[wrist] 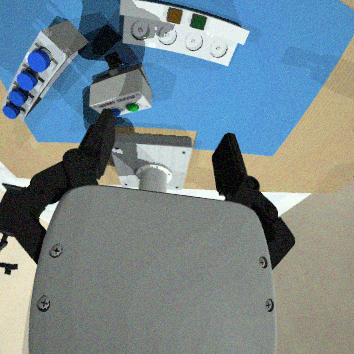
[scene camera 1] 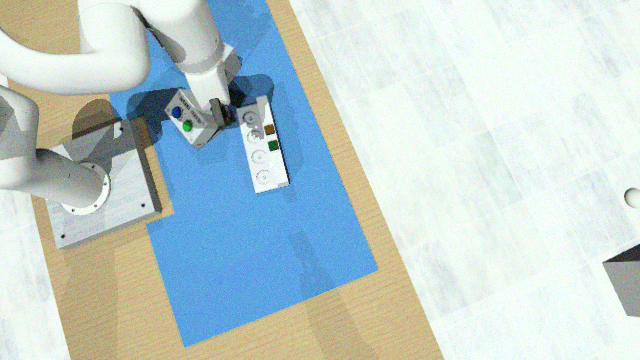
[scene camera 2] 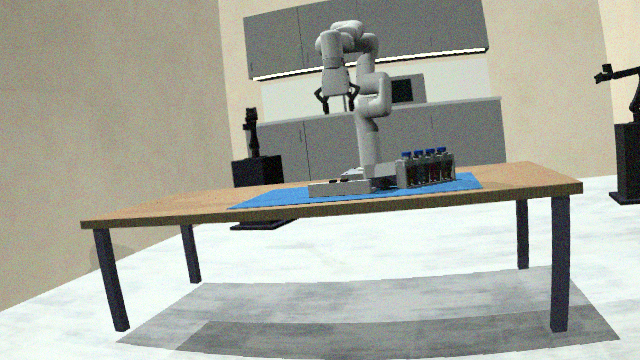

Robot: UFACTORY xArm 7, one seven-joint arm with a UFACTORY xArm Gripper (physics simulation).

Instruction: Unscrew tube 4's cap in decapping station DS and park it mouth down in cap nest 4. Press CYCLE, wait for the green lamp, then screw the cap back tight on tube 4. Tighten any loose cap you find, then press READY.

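Where they show: gripper, between the fingertips: (wrist: 168,133) (scene camera 1: 223,99) (scene camera 2: 339,112); arm's base, origin of its link: (wrist: 153,173) (scene camera 1: 85,189).
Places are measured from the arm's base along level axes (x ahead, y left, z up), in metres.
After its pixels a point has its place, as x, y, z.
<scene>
My gripper (scene camera 1: 223,114) @[0.398, 0.040, 0.240] (scene camera 2: 339,110) @[0.398, 0.040, 0.240] (wrist: 168,133) @[0.398, 0.040, 0.240] is open and empty, high above the table. A rack (scene camera 2: 401,175) @[0.392, 0.238, 0.005] (wrist: 64,40) @[0.386, 0.231, 0.025] holds tubes with blue caps; four caps show in a row in the wrist view, the largest-looking cap (wrist: 39,60) @[0.369, 0.249, 0.081] at the upper end. Tube numbers cannot be read. A white block (scene camera 1: 273,167) @[0.450, -0.038, 0.005] (scene camera 2: 340,189) @[0.470, 0.042, -0.020] (wrist: 180,51) @[0.392, 0.022, -0.029] has four round nests, an amber lamp (scene camera 1: 269,129) @[0.457, 0.053, 0.013] (wrist: 174,15) @[0.457, 0.053, 0.013] and a dark green lamp (scene camera 1: 273,145) @[0.460, 0.012, 0.013] (wrist: 198,21) @[0.459, 0.014, 0.013]. A button box (scene camera 1: 202,139) @[0.293, 0.067, -0.006] (wrist: 120,91) @[0.307, 0.120, 0.036] carries a blue button (scene camera 1: 176,112) @[0.249, 0.132, 0.030] (wrist: 116,113) @[0.247, 0.127, 0.028] and a green button (scene camera 1: 187,125) @[0.272, 0.094, 0.031] (wrist: 132,107) @[0.273, 0.093, 0.032].
A dark fixture (wrist: 113,60) @[0.340, 0.154, -0.031] stands behind the button box; whether it is station DS cannot be told. The arm's base plate (scene camera 1: 135,192) @[0.121, -0.032, -0.001] (wrist: 182,162) @[0.089, -0.079, 0.000] is beside the blue mat (scene camera 1: 260,240) @[0.387, -0.192, -0.040] (scene camera 2: 275,198) @[0.456, -0.224, -0.040] (wrist: 225,100) @[0.312, -0.122, -0.040] on the wooden table (scene camera 1: 135,310) @[0.072, -0.298, -0.043] (scene camera 2: 165,202) @[0.394, -0.865, -0.043].
</scene>
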